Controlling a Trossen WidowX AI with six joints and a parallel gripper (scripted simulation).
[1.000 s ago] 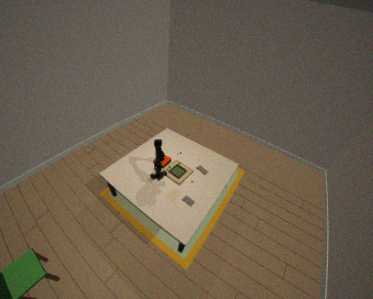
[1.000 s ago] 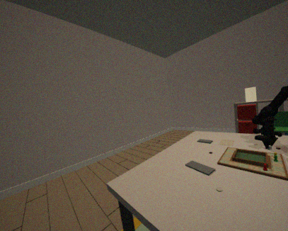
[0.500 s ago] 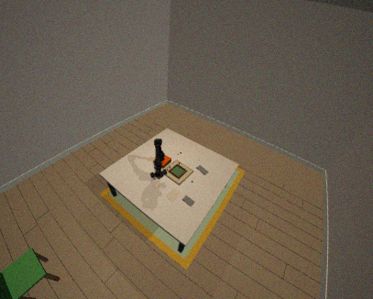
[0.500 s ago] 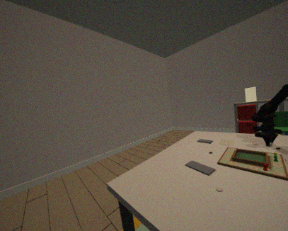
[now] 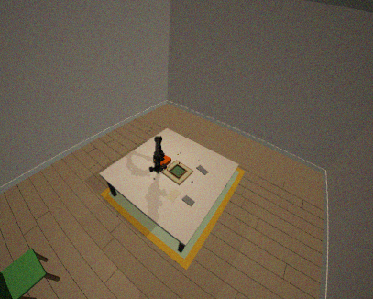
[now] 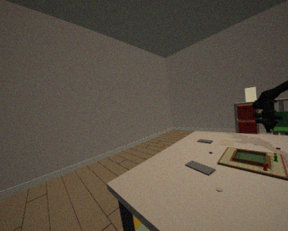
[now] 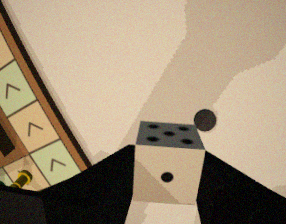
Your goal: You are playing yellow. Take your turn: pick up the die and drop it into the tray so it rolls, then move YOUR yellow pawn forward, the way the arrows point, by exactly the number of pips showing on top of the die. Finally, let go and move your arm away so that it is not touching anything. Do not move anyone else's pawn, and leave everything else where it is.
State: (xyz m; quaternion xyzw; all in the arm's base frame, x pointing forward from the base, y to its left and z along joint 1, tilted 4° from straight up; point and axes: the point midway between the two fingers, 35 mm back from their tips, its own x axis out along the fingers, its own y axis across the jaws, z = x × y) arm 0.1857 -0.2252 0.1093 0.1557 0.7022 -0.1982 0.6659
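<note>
Right now my gripper tip is 18 cm to the right of the yellow pawn, 10 cm above it and 2 cm past it. Round my gripper tip: green felt tray: 25 cm to the left, 12 cm below, 9 cm ahead; white die: right at my gripper tip; green pawn: 22 cm to the left, 10 cm below, 2 cm behind.
</note>
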